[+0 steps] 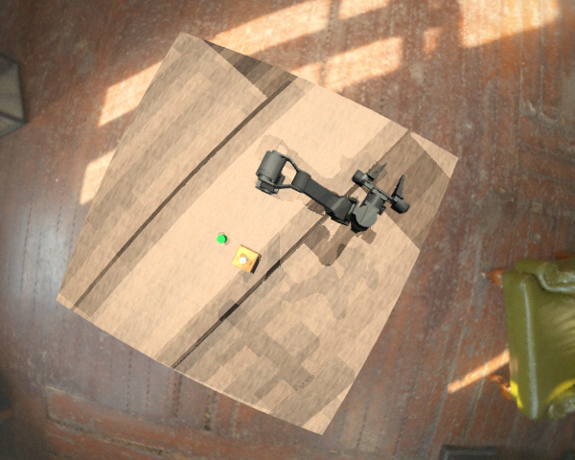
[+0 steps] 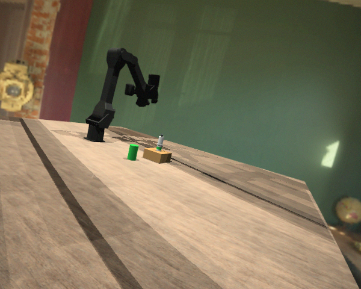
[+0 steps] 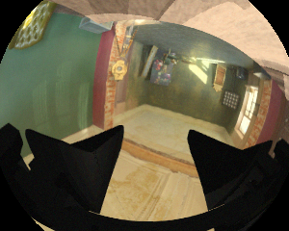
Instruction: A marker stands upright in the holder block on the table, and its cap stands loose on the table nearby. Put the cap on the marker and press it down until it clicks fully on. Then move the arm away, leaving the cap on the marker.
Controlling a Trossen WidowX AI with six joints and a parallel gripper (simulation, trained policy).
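My gripper tip is 44 cm short of the green cap, 42 cm to the left of it and 24 cm above it. Round my gripper tip: tan holder block: 47 cm ahead, 31 cm to the right, 25 cm below.
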